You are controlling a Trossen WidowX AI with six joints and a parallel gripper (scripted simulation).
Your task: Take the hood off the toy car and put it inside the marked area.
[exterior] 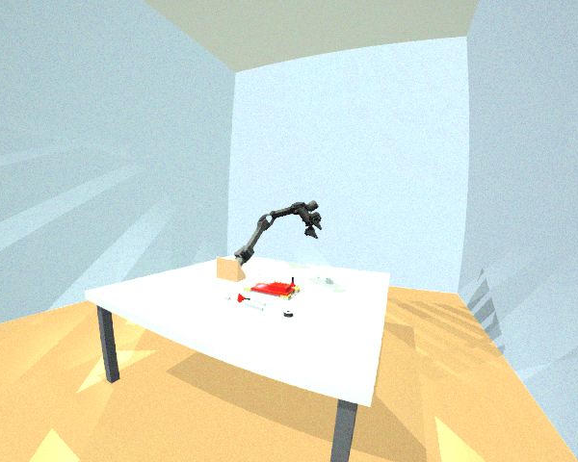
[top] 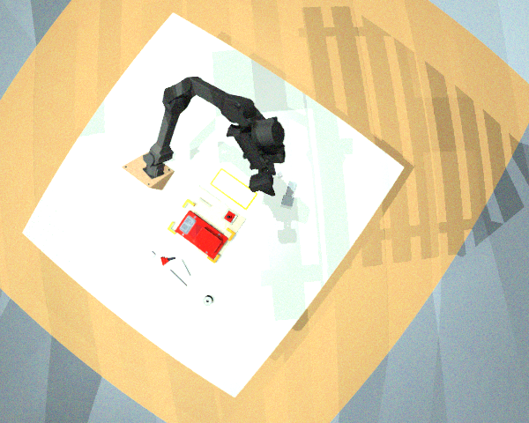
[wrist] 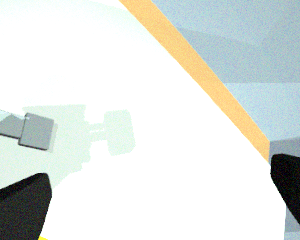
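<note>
The red hood lies 50 mm behind my gripper tip, 320 mm to the right of it and 240 mm below it. From my gripper tip the other things lie so: wheel: 110 mm ahead, 520 mm to the right, 280 mm below.
</note>
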